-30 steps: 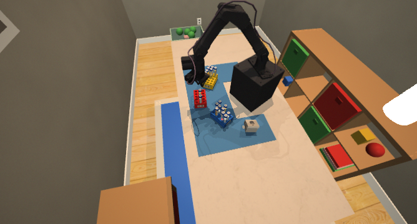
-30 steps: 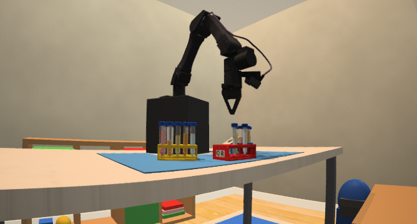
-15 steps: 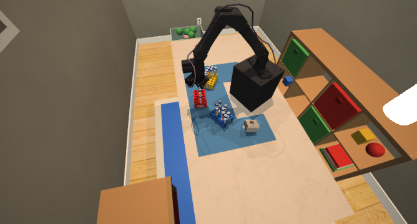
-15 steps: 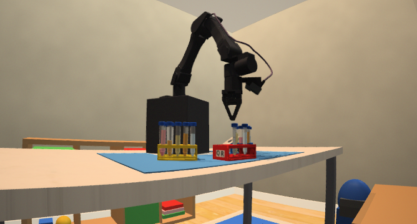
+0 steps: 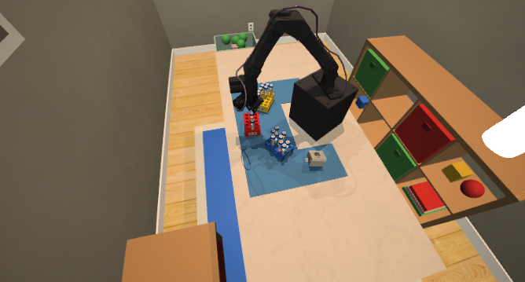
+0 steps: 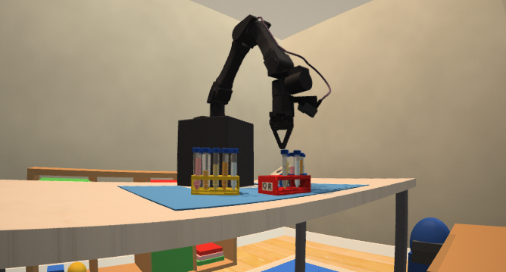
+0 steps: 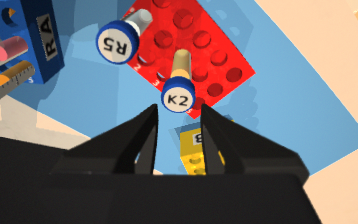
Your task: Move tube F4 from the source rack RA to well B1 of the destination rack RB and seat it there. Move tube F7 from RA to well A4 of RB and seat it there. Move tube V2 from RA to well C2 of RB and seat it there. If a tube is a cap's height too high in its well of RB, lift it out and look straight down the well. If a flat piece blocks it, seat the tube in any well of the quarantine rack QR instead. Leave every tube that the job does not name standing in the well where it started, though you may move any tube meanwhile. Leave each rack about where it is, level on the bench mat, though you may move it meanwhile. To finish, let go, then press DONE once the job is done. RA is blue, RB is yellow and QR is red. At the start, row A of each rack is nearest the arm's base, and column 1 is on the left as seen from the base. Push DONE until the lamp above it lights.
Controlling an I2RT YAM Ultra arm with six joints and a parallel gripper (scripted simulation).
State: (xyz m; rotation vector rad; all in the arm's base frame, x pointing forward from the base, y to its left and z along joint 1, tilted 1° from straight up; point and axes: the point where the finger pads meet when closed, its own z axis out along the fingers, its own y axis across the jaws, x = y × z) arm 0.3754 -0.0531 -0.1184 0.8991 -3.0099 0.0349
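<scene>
Now: hand 70 mm above the tube and 10 mm short of it. Also, from my hand: red rack: 110 mm below, 10 mm ahead; tube R8: 130 mm to the right, 70 mm below, 70 mm behind; rack RB: 150 mm to the right, 120 mm behind, 110 mm below.
</scene>
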